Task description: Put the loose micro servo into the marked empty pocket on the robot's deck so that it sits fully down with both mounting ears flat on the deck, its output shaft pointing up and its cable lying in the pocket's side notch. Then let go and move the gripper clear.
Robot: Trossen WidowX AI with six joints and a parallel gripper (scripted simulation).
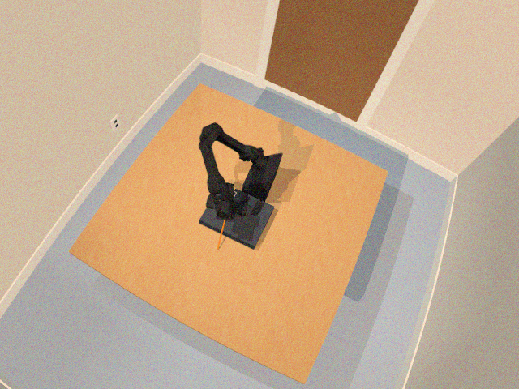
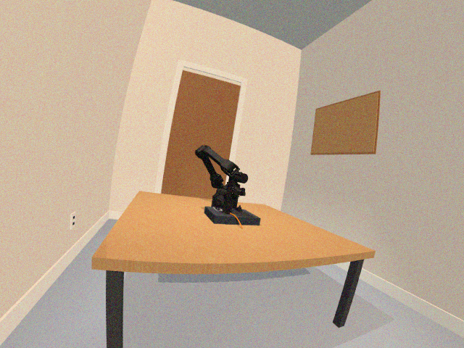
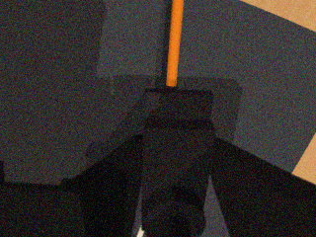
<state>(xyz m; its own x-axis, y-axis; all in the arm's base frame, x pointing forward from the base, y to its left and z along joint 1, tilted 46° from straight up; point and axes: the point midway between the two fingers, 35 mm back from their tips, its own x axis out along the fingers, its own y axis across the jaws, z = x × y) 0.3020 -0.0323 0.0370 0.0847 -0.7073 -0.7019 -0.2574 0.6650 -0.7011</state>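
Right now my gripper tip is 40 mm to the right of the deck and 70 mm above it.
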